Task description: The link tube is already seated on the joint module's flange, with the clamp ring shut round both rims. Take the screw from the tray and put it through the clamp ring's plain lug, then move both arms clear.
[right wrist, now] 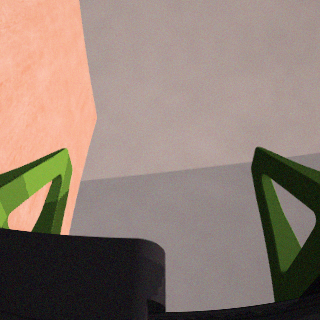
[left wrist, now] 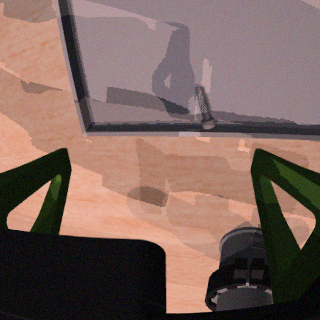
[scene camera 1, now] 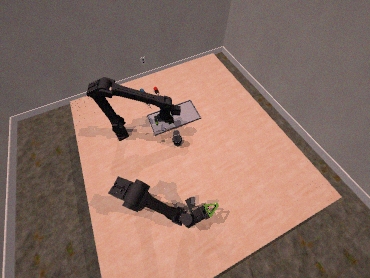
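Pixels of known places: left gripper, between the fingertips: point(left wrist: 160, 158) point(scene camera 1: 162, 124); right gripper, between the fingertips: point(right wrist: 161, 157) point(scene camera 1: 217, 204); left arm's base, origin of its link: point(scene camera 1: 121, 133).
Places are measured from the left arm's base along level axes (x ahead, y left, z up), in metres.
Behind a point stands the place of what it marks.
Note:
A grey threaded screw point(left wrist: 204, 106) @(x 0.326, y -0.170, z 0.010 m) lies in the tray point(scene camera 1: 189, 111) @(x 0.592, y -0.127, z 0.004 m) point(left wrist: 260, 55) @(x 0.373, y -0.141, z 0.004 m), its head end against the near wall. My left gripper point(scene camera 1: 161, 121) @(x 0.313, y -0.168, z 0.082 m) point(left wrist: 160, 158) @(x 0.313, y -0.168, z 0.082 m) is open and empty above the tray's near edge, the screw ahead of its fingers and right of their middle. The upright joint assembly point(scene camera 1: 177, 138) @(x 0.334, y -0.358, z 0.121 m) stands beside the tray; at the lower right of the left wrist view show the grey link tube point(left wrist: 237, 247) @(x 0.335, y -0.306, z 0.024 m) and the black clamp ring point(left wrist: 216, 284) @(x 0.319, y -0.304, z 0.067 m), partly behind a finger. The plain lug cannot be told apart. My right gripper point(scene camera 1: 213, 208) @(x 0.288, y -0.870, z 0.185 m) point(right wrist: 161, 157) @(x 0.288, y -0.870, z 0.185 m) is open and empty, far from the tray.
A red-tipped object point(scene camera 1: 156, 90) @(x 0.458, y 0.232, z 0.033 m) and a blue object point(scene camera 1: 142, 90) @(x 0.347, y 0.301, z 0.038 m) lie behind the left arm, near the table's back edge. Grey walls stand behind and to the right of the table. The right wrist view shows the table's edge at left and grey wall.

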